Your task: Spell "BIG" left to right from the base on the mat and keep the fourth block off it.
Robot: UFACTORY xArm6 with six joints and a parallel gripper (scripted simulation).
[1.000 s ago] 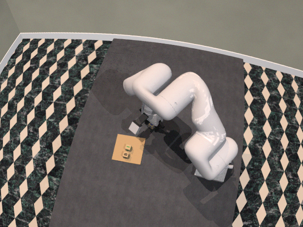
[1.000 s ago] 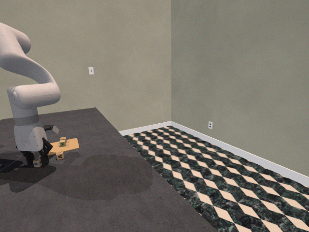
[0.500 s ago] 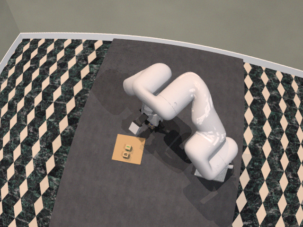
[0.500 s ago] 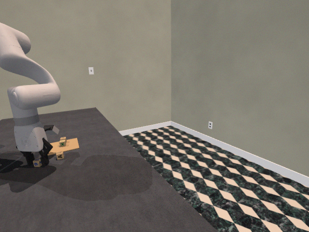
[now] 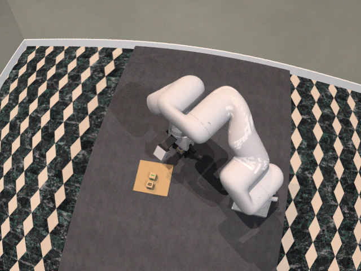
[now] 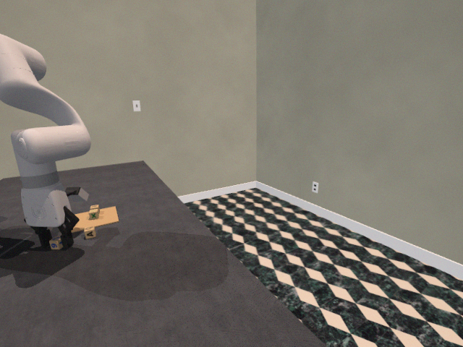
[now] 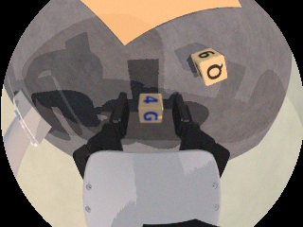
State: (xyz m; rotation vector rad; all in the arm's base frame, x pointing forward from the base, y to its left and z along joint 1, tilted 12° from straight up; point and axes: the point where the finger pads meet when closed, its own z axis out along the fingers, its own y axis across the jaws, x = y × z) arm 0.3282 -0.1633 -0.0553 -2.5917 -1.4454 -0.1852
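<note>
My gripper is now 10 mm above the G block. The rest, counted from my hand: B block (90 mm ahead, 180 mm to the left); tan mat (90 mm ahead, 140 mm to the left, 20 mm below).
</note>
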